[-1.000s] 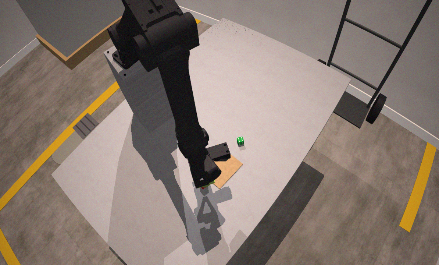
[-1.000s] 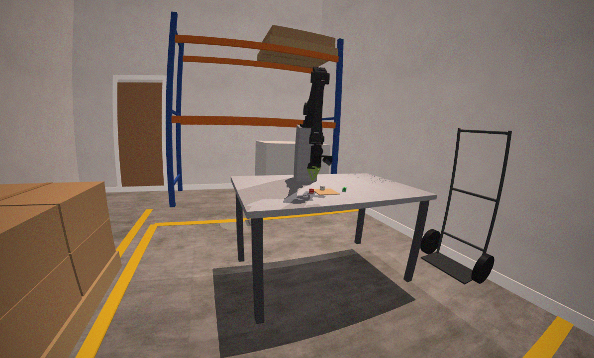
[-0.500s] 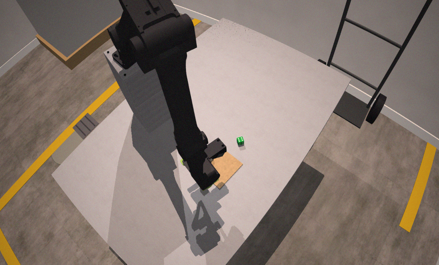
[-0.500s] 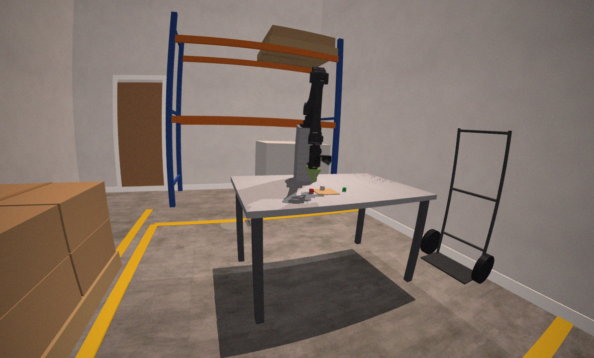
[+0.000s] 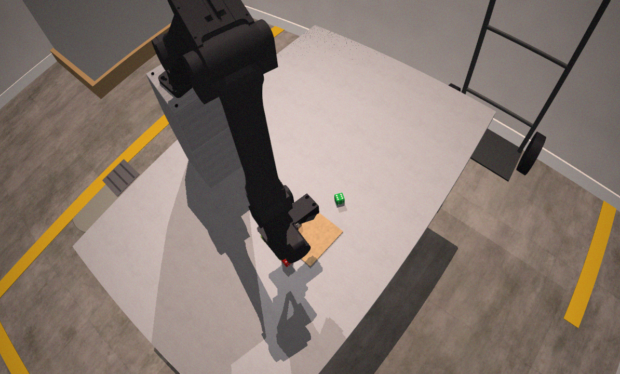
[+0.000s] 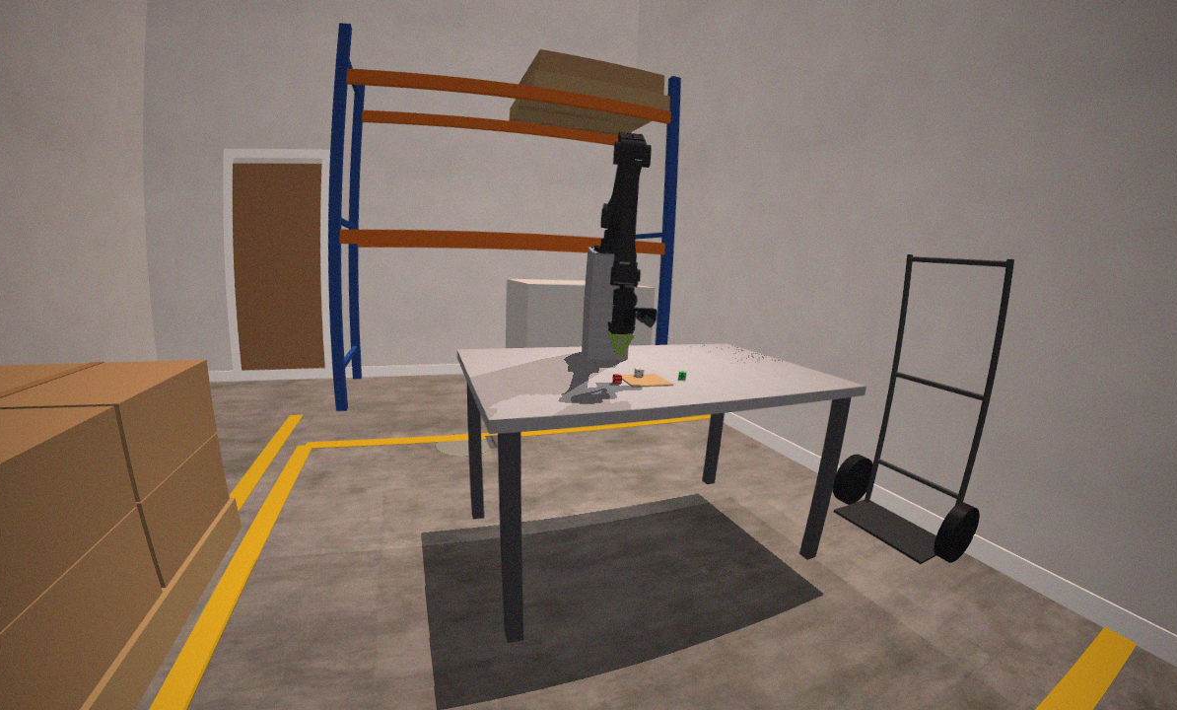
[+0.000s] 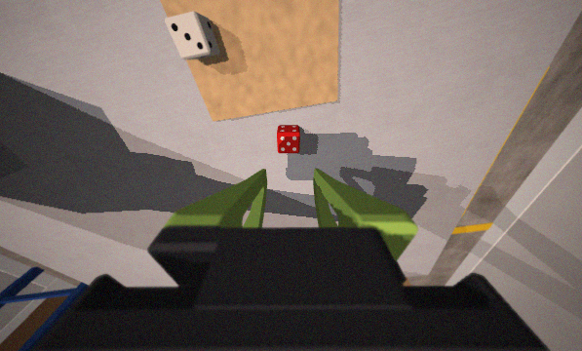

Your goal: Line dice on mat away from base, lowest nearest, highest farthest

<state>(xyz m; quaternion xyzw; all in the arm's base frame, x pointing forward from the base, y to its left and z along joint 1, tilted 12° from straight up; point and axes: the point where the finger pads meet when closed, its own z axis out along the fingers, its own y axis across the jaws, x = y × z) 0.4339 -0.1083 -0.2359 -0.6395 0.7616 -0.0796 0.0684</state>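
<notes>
Right now my hand is 8 cm above the red die. Also, from my hand: green die: 1 cm behind, 24 cm to the left, 8 cm below; tan mat: 1 cm behind, 10 cm to the left, 9 cm below; white die: 6 cm behind, 10 cm to the left, 8 cm below.
</notes>
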